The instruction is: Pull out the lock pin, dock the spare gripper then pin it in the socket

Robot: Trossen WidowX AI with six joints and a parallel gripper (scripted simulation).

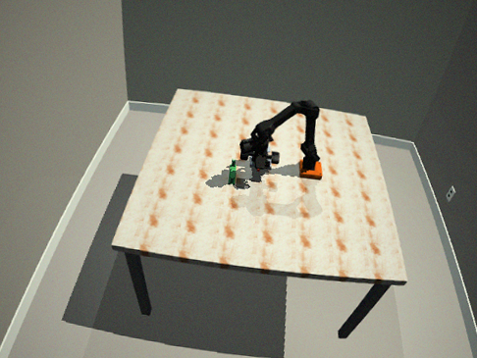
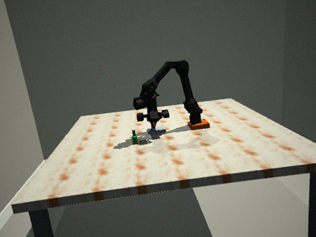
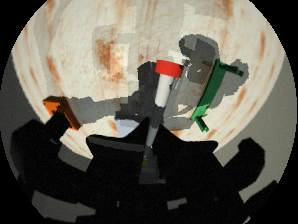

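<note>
My gripper tip is 8 cm to the left of the grey mount. Round my gripper tip: green holder: 12 cm ahead, 5 cm to the left, 2 cm below; then spare gripper: 1 cm ahead, 8 cm to the right, 8 cm above.
</note>
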